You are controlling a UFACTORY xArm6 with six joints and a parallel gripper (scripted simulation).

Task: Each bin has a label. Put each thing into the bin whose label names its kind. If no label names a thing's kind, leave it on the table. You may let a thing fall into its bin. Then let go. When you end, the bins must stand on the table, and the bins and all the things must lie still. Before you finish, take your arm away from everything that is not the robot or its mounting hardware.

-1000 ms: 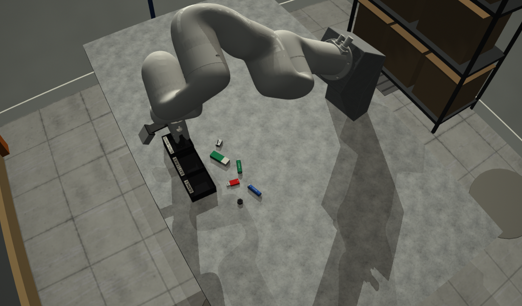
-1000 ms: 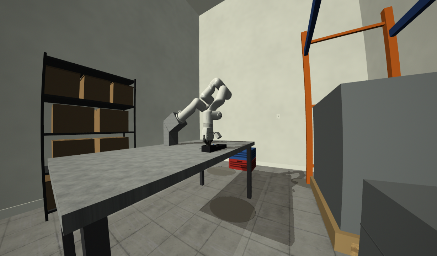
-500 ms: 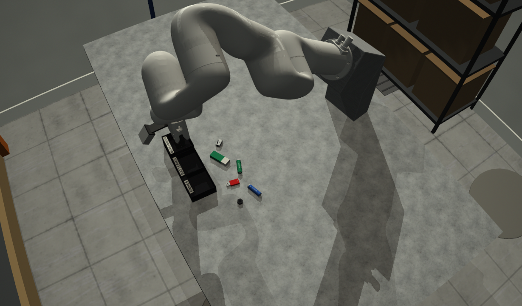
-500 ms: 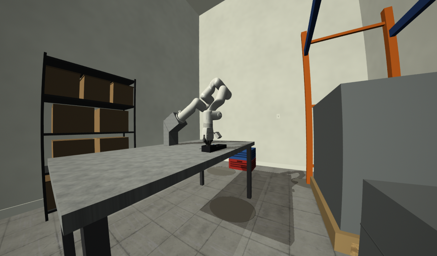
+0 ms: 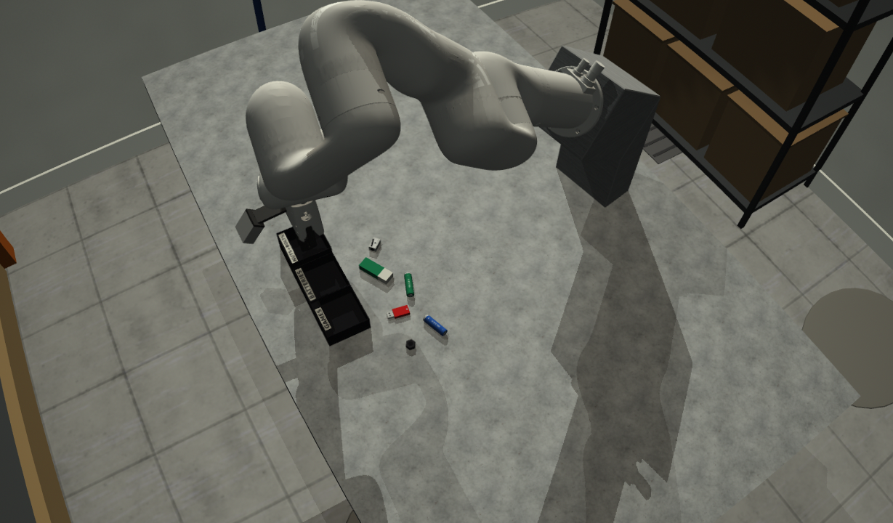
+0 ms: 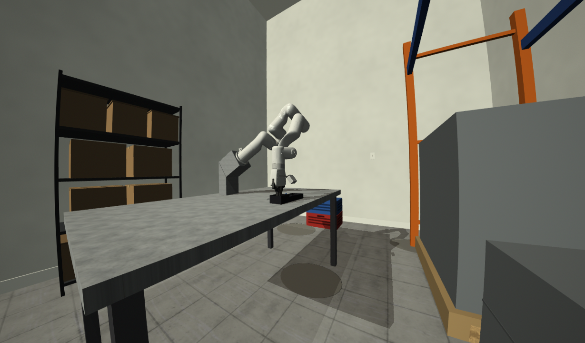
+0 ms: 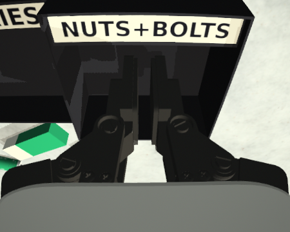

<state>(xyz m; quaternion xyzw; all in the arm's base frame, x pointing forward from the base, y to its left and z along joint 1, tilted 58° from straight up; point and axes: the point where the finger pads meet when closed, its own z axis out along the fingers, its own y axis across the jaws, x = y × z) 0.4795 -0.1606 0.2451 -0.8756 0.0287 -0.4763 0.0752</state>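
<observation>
Now: hand 80 mm to the right of the black three-compartment bin and 20 mm above it. Also, from my hand: grey metal piece (120 mm behind, 40 mm to the left, 40 mm below); then white cartridge (100 mm behind, 110 mm to the left, 40 mm below); then green battery (150 mm behind, 160 mm to the left, 40 mm below).
</observation>
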